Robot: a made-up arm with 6 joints.
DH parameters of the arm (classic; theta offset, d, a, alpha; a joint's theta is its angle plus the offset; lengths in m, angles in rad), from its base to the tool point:
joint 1: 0 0.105 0 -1.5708
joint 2: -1.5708 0 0.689 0
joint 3: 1.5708 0.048 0 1.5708
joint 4: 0 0.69 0 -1.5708
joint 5: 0 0 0 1.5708
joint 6: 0 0.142 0 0
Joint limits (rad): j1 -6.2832..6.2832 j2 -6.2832..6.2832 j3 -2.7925..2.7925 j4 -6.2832..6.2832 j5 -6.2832..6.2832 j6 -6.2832..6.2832
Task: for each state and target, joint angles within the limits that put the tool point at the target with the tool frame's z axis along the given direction. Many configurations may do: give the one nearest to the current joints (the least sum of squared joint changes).
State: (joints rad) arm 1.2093 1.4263 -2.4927 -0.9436 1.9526 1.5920
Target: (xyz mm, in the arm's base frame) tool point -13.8 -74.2 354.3 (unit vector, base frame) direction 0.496 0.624 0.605
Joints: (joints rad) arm 1.3585 0.5747 -2.7906 -1.4197 2.7763 1.5920
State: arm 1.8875 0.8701 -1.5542 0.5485 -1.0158 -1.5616
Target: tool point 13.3 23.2 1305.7 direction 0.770 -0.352 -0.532
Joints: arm 2.0817 0.4661 -0.7583 0.5539 -1.8886 -1.5616
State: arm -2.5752 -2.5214 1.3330 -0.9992 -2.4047 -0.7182
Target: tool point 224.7 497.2 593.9 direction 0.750 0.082 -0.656
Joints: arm -1.7133 -1.6904 1.9643 -1.5664 -2.3219 -0.7182
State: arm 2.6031 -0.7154 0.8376 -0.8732 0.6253 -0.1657
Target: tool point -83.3 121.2 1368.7 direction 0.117 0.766 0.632
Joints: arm 2.5210 -0.4729 1.0954 -1.6916 0.7702 -0.1657
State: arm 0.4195 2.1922 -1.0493 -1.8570 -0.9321 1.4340
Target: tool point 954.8 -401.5 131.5 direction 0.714 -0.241 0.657
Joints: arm -0.4581 2.4739 -1.6608 -1.9188 -0.1062 1.4340
